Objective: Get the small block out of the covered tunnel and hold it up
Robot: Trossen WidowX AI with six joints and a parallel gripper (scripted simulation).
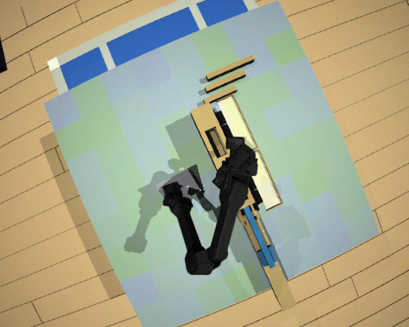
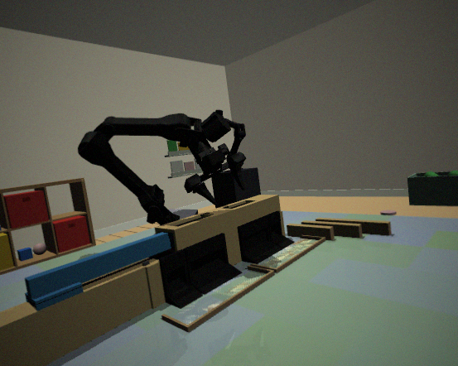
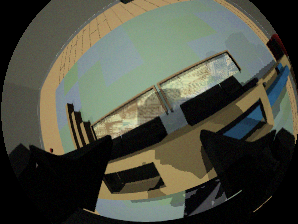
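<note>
My gripper tip is now 21 cm to the left of the tan covered tunnel and 13 cm above it.
</note>
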